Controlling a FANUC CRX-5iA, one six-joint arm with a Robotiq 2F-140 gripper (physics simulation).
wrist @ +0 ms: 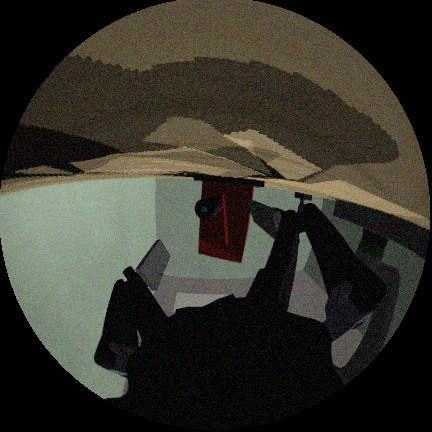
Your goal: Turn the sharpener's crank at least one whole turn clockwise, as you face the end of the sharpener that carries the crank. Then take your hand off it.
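Pixels of known places: gripper, fingertip midpoint: (205, 230); arm's base, link origin: (377, 226).
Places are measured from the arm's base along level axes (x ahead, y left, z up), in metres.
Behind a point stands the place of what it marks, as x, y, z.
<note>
The sharpener's dark red body (237, 225) {0.541, 0.075, 0.017} shows near the middle of the wrist view, its dark base against the tan table top (280, 30), which fills the upper part of this view. The crank's round black knob (204, 209) {0.593, 0.033, -0.013} stands out at the left side of the body; a thin bright red line runs beside it. The rest of the crank is hard to make out. My gripper (205, 230) {0.587, 0.066, 0.022} is wide open and empty. One finger shows to the left of the body and the other close to its right in the view. The depth between fingers and knob is unclear.
A dark object with a green patch (372, 244) {0.058, -0.010, 0.058} shows at the right, below a long dark bar (382, 225) {0.181, -0.044, -0.018}. A small black piece (302, 195) shows near the table's edge, beyond the right finger. Broad shadows lie across the table. Pale walls show behind.
</note>
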